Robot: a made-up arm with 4 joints.
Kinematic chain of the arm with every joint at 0, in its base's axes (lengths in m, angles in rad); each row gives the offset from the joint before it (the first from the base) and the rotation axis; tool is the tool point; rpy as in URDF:
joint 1: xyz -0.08 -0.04 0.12 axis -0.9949 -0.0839 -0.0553
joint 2: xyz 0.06 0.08 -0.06 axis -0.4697 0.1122 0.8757
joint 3: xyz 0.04 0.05 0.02 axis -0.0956 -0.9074 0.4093
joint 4: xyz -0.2 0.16 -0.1 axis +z
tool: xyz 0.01 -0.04 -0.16 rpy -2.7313 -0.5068 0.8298
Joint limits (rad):
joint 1: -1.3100..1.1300
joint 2: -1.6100..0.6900
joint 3: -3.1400..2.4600
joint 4: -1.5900..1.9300
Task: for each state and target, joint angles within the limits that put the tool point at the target. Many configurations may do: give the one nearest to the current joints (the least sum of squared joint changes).
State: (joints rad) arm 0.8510 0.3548 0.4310 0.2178
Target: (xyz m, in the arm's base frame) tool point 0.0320 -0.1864 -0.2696
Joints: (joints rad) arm 0.8050 0.1397 0.7627 0.2250
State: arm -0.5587 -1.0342 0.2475 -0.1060
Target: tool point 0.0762 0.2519 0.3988
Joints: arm -0.8836 -1.1476 -0.4983 0.0580
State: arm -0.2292 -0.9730 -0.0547 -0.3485
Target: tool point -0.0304 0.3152 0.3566
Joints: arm -0.7030 -0.8109 -0.6414 -0.1272
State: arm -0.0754 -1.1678 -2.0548 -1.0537
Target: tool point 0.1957 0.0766 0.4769
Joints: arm -0.4945 -0.7468 -2.1109 -1.3479
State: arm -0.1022 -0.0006 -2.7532 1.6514
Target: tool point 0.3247 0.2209 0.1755
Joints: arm 0.2035 -0.4921 -3.1101 1.5270
